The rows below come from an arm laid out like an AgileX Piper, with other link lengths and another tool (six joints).
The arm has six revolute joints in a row. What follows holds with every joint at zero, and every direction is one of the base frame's. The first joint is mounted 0.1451 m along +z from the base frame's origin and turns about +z. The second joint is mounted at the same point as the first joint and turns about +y. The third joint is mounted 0.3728 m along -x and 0.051 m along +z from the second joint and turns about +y. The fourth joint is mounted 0.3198 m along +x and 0.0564 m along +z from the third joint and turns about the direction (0.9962, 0, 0.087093). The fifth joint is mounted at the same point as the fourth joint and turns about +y. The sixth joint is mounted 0.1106 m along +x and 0.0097 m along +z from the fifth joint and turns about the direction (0.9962, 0, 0.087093). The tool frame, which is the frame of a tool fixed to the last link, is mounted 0.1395 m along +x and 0.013 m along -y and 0.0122 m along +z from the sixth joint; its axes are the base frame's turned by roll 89.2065, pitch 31.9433 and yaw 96.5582 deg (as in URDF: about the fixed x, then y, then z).
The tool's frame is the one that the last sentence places.
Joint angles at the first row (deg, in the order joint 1, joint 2, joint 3, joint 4, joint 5, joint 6):
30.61 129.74 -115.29 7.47 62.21 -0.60
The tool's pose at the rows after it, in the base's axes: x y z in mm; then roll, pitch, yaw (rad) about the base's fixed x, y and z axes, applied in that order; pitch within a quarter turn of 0, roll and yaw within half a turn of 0:
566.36, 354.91, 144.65, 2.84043, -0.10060, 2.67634
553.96, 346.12, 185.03, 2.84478, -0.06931, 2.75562
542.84, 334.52, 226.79, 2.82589, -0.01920, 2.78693
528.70, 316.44, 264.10, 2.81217, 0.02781, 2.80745
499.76, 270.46, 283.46, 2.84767, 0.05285, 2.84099
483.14, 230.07, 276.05, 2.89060, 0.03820, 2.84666
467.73, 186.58, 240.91, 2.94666, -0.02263, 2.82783
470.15, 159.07, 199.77, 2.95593, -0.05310, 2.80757
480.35, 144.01, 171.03, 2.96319, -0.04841, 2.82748
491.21, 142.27, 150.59, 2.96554, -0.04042, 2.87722
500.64, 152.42, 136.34, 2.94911, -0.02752, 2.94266
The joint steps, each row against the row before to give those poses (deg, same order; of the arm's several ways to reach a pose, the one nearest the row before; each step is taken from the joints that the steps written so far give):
0.00 -0.49 -1.21 0.00 4.29 -0.45
0.00 -3.80 -0.11 -0.49 3.61 -4.26
0.00 -5.07 2.08 -1.08 0.56 -1.72
-0.39 -5.52 3.20 -1.00 0.13 -1.67
-2.16 -7.97 8.79 -0.95 0.01 -4.30
-2.94 -4.04 6.56 -0.14 0.00 -3.33
-4.05 -1.85 7.78 0.65 -0.98 -3.18
-3.66 0.72 6.04 1.41 -4.80 -3.29
-2.07 1.78 2.64 0.33 -4.07 -3.82
-0.69 2.22 0.55 0.50 -2.71 -4.08
0.24 1.89 0.00 1.54 -2.52 -4.48

